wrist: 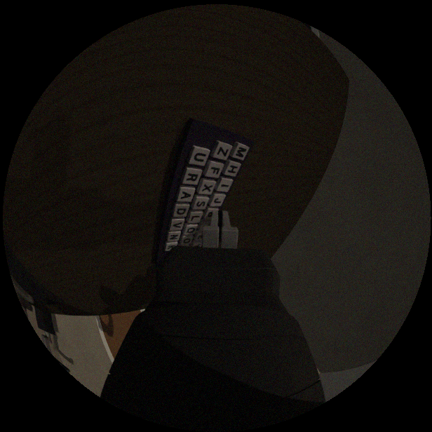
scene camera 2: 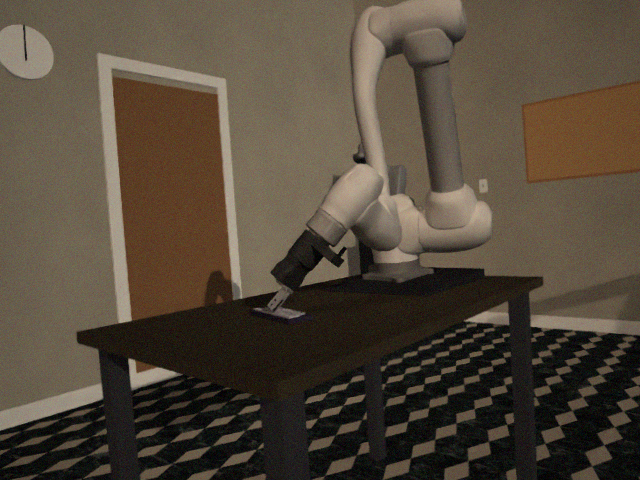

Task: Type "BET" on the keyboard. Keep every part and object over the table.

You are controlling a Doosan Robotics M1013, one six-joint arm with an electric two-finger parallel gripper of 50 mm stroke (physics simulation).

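Seen in the pictures: gripper, fingertip midpoint: (scene camera 2: 271,308); arm's base, origin of the base link: (scene camera 2: 397,275).
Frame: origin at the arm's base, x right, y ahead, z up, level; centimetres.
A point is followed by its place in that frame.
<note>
The purple keyboard (scene camera 2: 290,318) @(x -23.8, y 61.4, z -1.2 cm) (wrist: 214,132) with pale letter keys lies on the table. My gripper (scene camera 2: 272,308) @(x -15.4, y 61.0, z 0.1 cm) (wrist: 219,219) is shut and empty. Its tips are at the keyboard's key field in the scene view, tilted down. In the wrist view the tips overlap the outer key row, just beyond the J key (wrist: 216,200). A sliver of the B key (wrist: 210,215) shows beside the left finger, which covers the rest. The T key is hidden behind the fingers, and the E key is small and partly covered. Whether the tips touch a key cannot be told.
The dark wooden table (scene camera 2: 206,341) @(x -22.8, y 81.4, z -2.5 cm) (wrist: 100,150) carries the keyboard and, at its far end, the arm's base (scene camera 2: 398,271) @(x -5.7, y 5.7, z 2.3 cm) on a black plate (scene camera 2: 454,281) @(x -23.8, y 0.8, z -0.8 cm). The table's edge curves past the keyboard's right side in the wrist view. A brown door (scene camera 2: 170,206) stands behind.
</note>
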